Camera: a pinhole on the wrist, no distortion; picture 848 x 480 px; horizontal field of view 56.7 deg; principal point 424.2 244.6 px. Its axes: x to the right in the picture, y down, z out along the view. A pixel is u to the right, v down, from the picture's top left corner.
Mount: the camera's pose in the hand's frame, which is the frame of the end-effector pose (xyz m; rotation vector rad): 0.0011 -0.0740 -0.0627 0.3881 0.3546 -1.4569
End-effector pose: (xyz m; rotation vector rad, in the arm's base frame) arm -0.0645 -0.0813 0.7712 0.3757 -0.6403 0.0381
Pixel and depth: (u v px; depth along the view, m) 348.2 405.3 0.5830
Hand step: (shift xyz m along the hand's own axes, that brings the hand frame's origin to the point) 0.1143 -0.2843 0.4853
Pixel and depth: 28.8 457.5 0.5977
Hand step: 0.1364 -0.0718 0.6123
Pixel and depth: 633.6 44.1 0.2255
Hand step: -0.0516 -0.2353 0.1075
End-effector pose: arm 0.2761 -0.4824 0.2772 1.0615 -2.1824 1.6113
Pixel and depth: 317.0 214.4 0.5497
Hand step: -0.0271 -0.2627 0.4587
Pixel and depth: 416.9 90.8 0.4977
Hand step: -0.0972 -0.3066 0.3772
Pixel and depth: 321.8 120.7 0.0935
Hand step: -0.0148 -0.1074 0.0253
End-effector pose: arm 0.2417 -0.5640 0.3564 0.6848 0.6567 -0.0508
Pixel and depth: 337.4 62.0 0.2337
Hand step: -0.0556 -0.1629 0.1544
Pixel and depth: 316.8 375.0 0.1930
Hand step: 0.0305 -0.1373 0.1219
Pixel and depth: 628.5 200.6 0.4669
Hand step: -0.0156 -0.3986 0.2948
